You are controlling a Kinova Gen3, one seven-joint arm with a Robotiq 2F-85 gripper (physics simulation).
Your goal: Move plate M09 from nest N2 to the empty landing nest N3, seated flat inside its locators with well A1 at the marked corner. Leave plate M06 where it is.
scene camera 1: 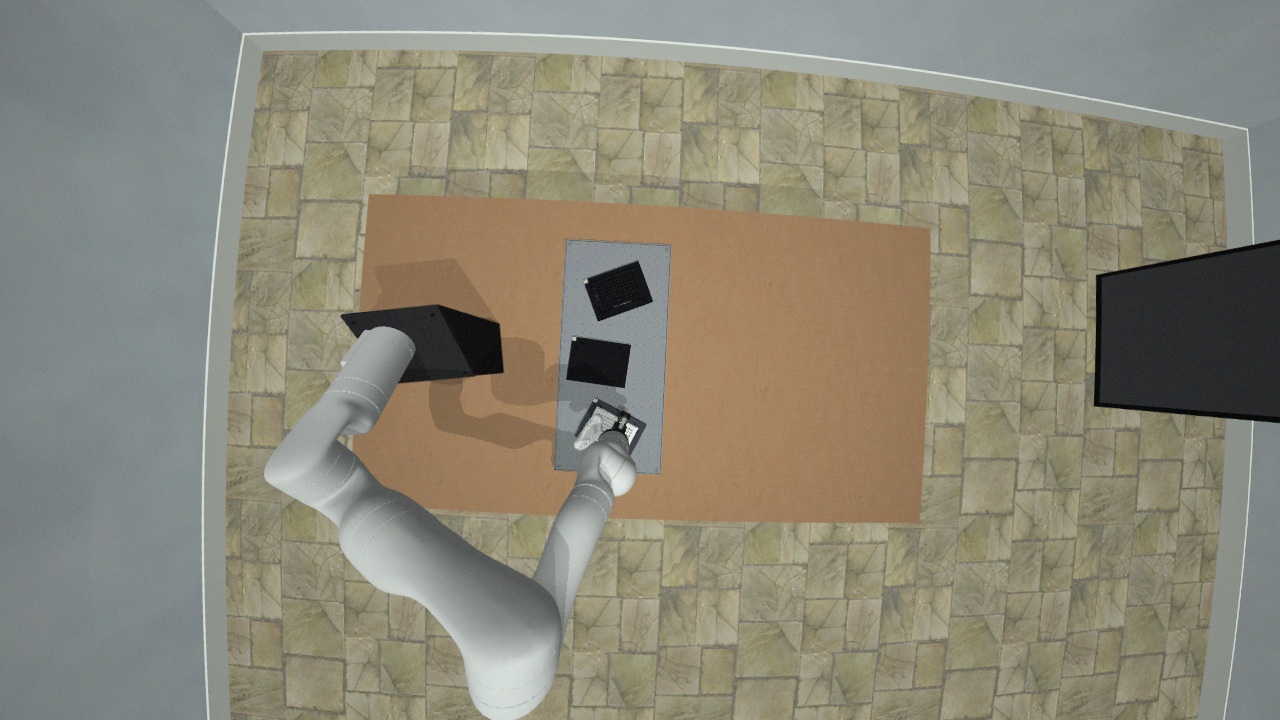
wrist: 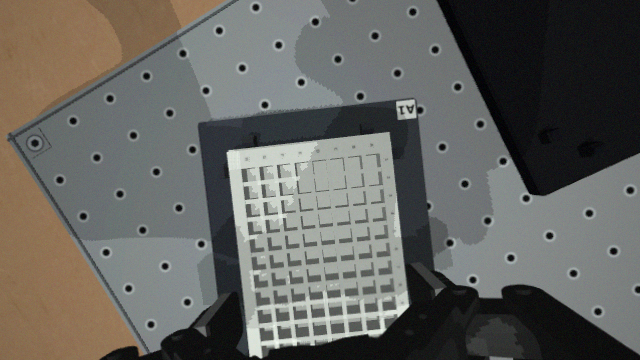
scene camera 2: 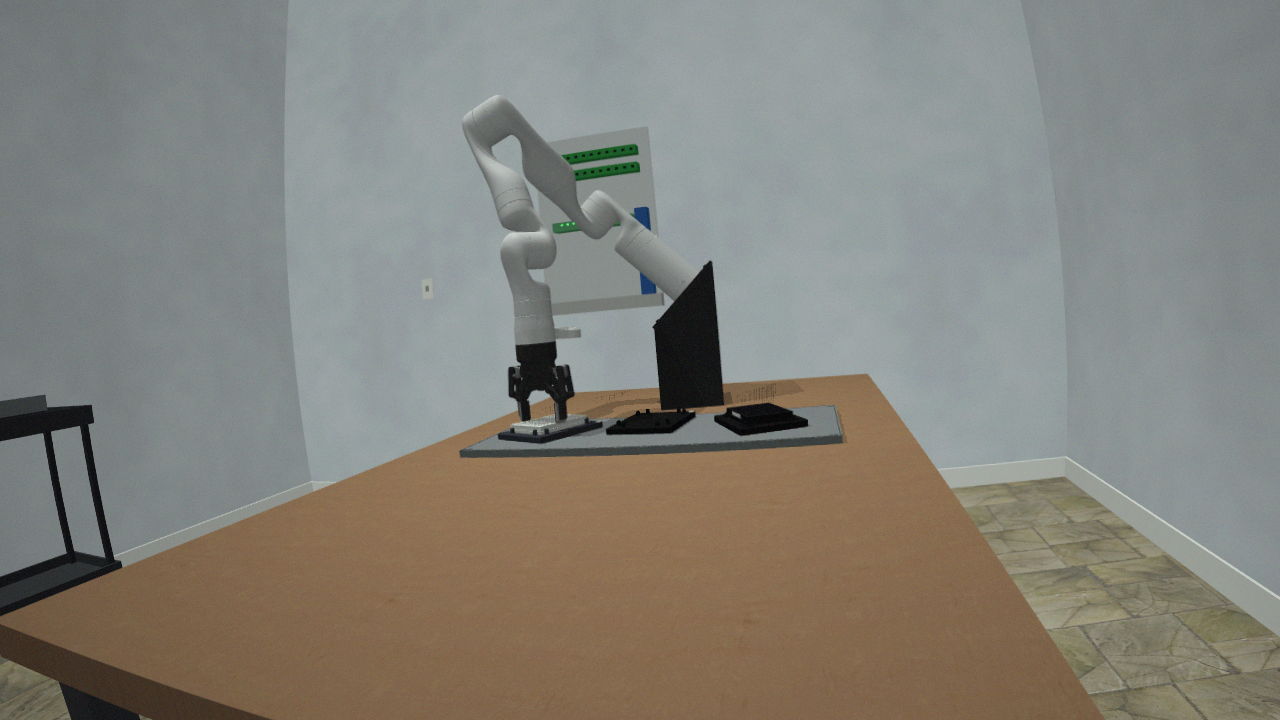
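Note:
A white well plate lies in a dark nest at one end of the grey board. This nest's A1 tag shows in the wrist view. My gripper is open, pointing down, with its fingers on either side of the white plate and nothing gripped. The middle nest is black, with upright locators and no plate on it. A black plate lies in the far nest. I cannot read any plate or nest names.
The grey board lies on the brown table. A tall black angled stand carries the arm's base beside the board. A black rack stands off the table.

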